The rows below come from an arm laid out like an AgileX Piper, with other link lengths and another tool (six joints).
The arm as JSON. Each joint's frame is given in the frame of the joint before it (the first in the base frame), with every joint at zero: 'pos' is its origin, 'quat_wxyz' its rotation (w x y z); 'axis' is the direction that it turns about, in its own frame. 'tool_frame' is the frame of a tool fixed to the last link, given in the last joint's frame.
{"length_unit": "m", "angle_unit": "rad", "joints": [
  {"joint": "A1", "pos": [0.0, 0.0, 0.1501], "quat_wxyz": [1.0, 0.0, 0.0, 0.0], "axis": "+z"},
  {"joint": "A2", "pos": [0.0, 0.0, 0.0], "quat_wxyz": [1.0, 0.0, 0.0, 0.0], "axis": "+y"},
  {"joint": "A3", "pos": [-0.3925, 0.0, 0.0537], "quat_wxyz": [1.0, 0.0, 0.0, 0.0], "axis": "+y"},
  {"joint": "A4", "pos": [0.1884, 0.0, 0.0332], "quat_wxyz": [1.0, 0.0, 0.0, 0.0], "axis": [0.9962, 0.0, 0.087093]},
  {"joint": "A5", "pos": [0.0, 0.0, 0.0], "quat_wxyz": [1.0, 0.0, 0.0, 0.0], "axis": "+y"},
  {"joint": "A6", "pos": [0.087, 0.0, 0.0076], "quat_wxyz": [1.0, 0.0, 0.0, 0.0], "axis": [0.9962, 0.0, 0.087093]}
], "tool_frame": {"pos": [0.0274, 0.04, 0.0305], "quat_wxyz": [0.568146, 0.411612, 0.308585, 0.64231]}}
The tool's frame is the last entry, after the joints.
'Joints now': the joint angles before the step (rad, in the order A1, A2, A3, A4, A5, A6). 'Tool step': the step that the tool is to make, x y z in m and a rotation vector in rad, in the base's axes. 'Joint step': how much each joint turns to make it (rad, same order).
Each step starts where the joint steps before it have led.
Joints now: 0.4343 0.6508 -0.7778 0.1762 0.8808 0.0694
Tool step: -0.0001 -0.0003 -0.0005 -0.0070 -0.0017 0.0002
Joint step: -0.0004 -0.0004 -0.0002 -0.0054 0.0024 -0.0022
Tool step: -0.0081 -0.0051 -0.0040 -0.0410 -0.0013 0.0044
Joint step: 0.0007 -0.0235 -0.0109 -0.0325 0.0518 -0.0055
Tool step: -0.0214 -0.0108 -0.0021 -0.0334 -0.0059 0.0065
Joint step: -0.0002 -0.0599 -0.0421 -0.0279 0.1118 -0.0027
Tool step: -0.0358 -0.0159 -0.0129 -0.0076 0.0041 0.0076
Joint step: -0.0004 -0.1089 -0.0254 -0.0043 0.1414 0.0065
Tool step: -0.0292 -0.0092 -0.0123 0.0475 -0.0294 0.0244
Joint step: 0.0004 -0.1000 0.0034 0.0382 0.0501 0.0013
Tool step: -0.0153 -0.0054 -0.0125 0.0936 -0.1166 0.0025
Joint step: -0.0004 -0.0988 0.0659 0.0314 -0.1137 -0.0003
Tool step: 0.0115 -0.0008 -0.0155 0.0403 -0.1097 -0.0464
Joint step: 0.0003 -0.0376 0.1336 -0.0335 -0.2152 0.0002
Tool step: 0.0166 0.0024 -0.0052 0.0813 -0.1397 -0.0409
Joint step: -0.0001 -0.0019 0.1490 -0.0041 -0.3111 -0.0001
